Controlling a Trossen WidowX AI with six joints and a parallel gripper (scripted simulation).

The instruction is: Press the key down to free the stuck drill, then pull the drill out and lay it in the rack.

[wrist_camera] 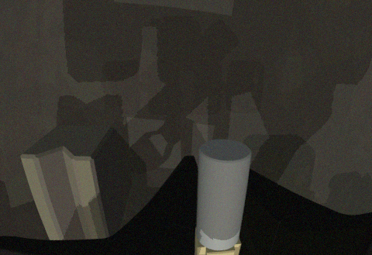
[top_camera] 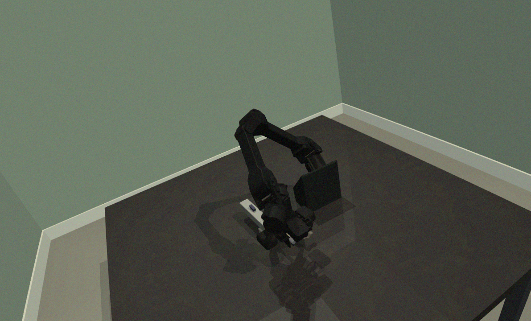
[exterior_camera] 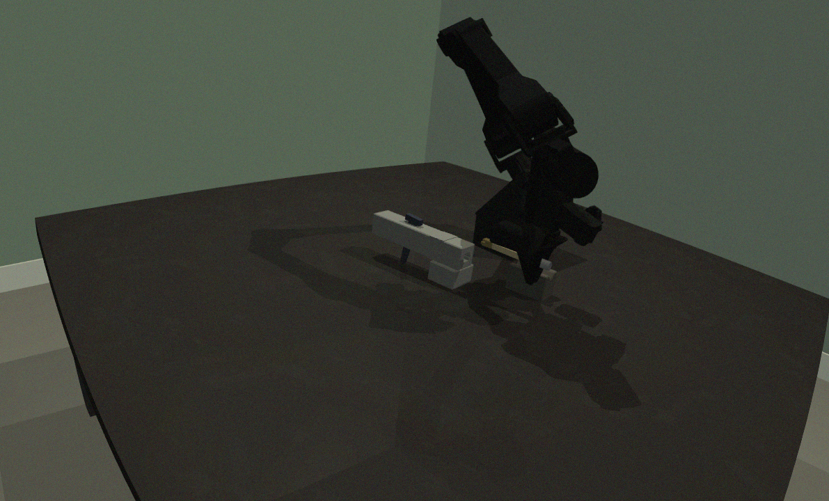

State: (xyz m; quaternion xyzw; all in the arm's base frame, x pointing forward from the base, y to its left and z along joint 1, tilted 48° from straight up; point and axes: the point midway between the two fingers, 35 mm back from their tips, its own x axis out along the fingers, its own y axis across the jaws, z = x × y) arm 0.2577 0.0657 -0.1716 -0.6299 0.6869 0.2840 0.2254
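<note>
The rack block lies 70 mm behind my gripper tip, 40 mm to the right of it and 30 mm below it. Also, from my gripper tip: dark blue t-shaped peg: 230 mm to the right, 10 mm ahead, 10 mm above; pale housing: 200 mm to the right, 10 mm ahead.
</note>
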